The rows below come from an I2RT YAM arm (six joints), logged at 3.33 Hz.
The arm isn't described. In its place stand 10 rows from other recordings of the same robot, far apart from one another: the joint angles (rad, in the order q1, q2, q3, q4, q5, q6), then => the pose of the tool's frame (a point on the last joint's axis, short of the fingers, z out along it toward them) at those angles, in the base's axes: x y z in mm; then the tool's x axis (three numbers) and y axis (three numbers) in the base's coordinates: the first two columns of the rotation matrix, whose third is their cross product.
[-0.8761 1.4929 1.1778 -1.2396 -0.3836 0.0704] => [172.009 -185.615 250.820 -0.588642 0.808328 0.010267 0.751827 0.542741 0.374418]
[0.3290 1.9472 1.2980 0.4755 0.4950 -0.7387] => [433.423 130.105 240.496 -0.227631 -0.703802 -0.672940 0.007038 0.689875 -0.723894]
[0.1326 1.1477 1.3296 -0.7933 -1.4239 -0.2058] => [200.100 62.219 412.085 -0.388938 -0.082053 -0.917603 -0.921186 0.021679 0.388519]
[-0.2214 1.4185 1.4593 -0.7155 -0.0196 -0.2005] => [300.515 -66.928 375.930 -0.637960 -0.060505 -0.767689 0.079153 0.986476 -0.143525]
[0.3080 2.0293 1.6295 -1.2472 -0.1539 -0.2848] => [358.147 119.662 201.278 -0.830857 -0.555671 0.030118 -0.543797 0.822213 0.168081]
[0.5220 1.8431 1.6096 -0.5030 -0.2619 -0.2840] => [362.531 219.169 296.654 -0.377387 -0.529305 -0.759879 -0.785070 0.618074 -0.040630]
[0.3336 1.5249 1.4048 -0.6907 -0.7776 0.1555] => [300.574 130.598 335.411 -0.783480 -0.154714 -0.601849 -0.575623 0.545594 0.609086]
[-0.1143 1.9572 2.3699 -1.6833 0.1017 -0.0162] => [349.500 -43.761 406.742 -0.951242 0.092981 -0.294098 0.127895 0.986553 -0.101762]
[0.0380 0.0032 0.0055 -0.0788 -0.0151 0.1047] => [110.036 4.722 166.534 -0.081494 0.101474 -0.991495 -0.044759 0.993427 0.105351]
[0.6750 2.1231 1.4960 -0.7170 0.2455 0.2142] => [330.566 253.511 137.312 -0.863130 -0.426762 -0.269964 -0.388930 0.902780 -0.183635]
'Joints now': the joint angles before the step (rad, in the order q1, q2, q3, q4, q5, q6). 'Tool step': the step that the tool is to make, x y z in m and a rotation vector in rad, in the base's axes. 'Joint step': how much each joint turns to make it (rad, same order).
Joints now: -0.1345, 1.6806, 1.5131, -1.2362, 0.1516, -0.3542
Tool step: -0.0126, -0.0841, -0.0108, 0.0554, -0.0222, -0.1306
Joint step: -0.2701, 0.0328, -0.0060, 0.0596, -0.0831, -0.1275
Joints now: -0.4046, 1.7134, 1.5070, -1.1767, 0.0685, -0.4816
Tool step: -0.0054, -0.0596, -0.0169, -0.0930, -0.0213, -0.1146
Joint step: -0.1556, 0.0626, -0.0003, 0.1305, 0.0617, -0.0560
